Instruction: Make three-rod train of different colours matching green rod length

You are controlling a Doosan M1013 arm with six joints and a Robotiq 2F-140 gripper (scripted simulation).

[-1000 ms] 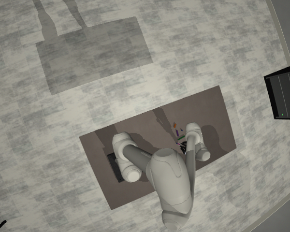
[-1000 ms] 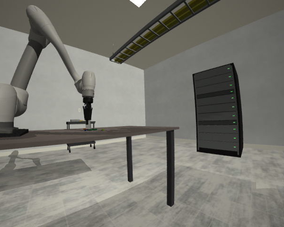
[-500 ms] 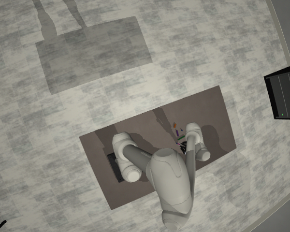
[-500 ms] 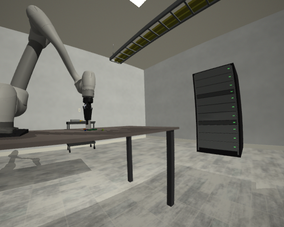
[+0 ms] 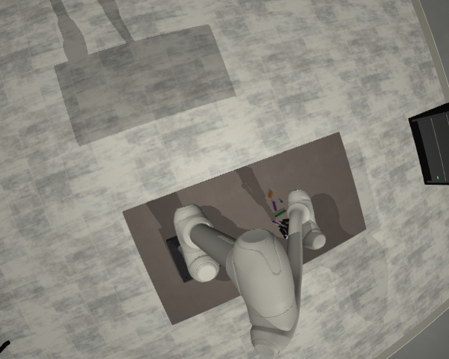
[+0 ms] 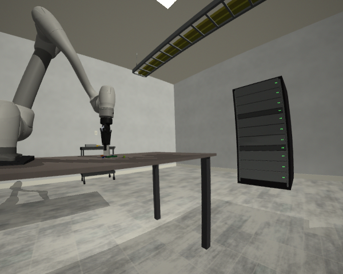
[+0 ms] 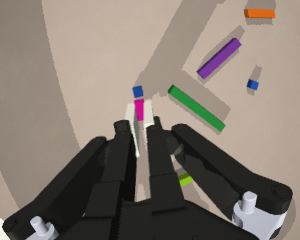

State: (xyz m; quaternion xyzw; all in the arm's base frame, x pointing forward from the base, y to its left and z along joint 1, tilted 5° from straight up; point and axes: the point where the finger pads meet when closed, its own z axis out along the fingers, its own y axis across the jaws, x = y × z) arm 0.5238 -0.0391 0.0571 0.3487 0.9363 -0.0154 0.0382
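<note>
Right now my hand is 30 mm above the magenta rod. Round my hand: lime rod 100 mm ahead, 50 mm to the right, 40 mm below; purple rod 100 mm to the left, 40 mm below, 30 mm ahead; green rod 50 mm ahead, 40 mm to the left, 40 mm below.
</note>
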